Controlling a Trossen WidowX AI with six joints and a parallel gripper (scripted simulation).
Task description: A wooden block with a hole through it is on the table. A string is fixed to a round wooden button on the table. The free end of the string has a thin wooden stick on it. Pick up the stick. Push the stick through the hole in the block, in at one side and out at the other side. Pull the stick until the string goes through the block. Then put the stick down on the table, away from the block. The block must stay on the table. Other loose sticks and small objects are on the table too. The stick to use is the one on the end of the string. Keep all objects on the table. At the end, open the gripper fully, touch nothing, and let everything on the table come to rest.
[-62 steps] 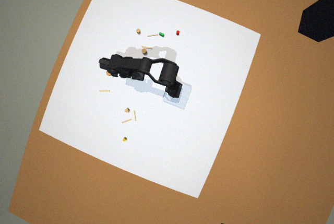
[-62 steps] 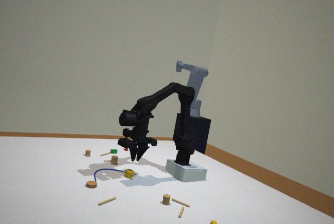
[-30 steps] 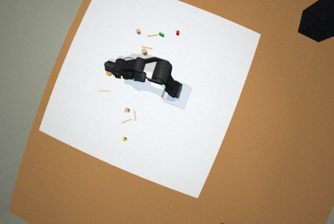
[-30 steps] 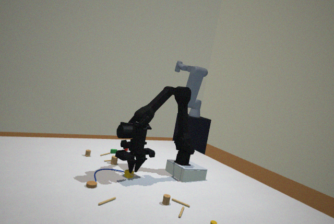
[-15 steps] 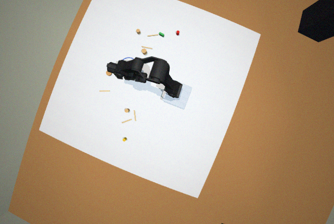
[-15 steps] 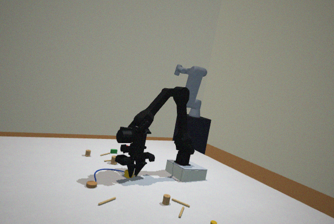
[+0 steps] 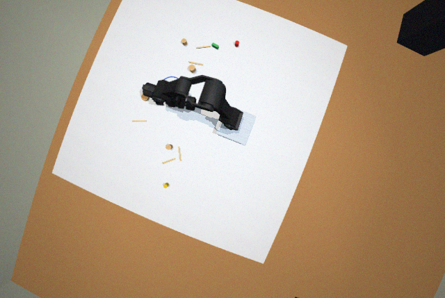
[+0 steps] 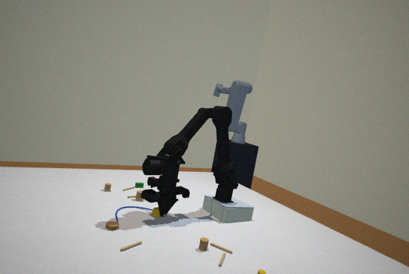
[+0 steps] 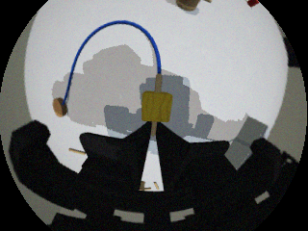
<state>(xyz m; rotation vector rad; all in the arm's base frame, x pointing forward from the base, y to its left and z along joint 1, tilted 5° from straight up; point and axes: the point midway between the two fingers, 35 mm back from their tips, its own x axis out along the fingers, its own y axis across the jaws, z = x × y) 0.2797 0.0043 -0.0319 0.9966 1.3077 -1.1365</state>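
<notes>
Right now the yellow cube is 1 cm ahead of my gripper tip and 3 cm to the right of it. Round my gripper tip: tan wooden block 1 cm ahead, 19 cm to the right, 1 cm above; round wooden button 20 cm ahead, 3 cm to the left; thin wooden stick 1 cm ahead, 4 cm to the right.
</notes>
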